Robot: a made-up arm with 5 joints.
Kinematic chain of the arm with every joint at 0, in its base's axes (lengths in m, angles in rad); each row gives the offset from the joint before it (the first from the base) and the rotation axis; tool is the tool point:
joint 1: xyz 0 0 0.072 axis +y
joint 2: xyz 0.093 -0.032 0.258 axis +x
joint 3: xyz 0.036 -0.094 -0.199 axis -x
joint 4: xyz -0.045 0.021 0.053 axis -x
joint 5: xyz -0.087 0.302 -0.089 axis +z
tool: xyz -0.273 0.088 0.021
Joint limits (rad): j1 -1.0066..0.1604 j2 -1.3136..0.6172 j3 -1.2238..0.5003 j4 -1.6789..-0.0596 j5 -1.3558..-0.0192
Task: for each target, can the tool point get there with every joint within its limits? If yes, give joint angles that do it. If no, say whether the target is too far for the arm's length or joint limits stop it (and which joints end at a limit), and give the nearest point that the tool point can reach.
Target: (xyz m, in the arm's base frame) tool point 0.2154 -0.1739 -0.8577
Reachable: no: joint limits stop it (at a limit: joint 3, joint 4) | nearest point 0.0890 -0.1084 -0.3123 | short by 0.564 m
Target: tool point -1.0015 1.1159 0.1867
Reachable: no: too far | nearest point -0.4291 0.4800 0.2100 | short by 0.856 m
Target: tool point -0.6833 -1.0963 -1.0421
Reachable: no: too far | nearest point -0.2407 -0.5568 -0.0807 | short by 1.188 m
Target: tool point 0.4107 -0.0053 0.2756
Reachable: no: joint limits stop it (at a limit: joint 1, joint 2, joint 4, joint 5) | nearest point 0.2321 0.0041 -0.0456 | short by 0.368 m
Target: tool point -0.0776 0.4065 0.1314
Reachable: yes | joints -0.8689 -0.5394 -0.2663 -0.2471 -1.2529
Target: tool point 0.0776 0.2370 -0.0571
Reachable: yes | joints -0.5712 -1.0924 0.0094 -0.4630 -1.2537
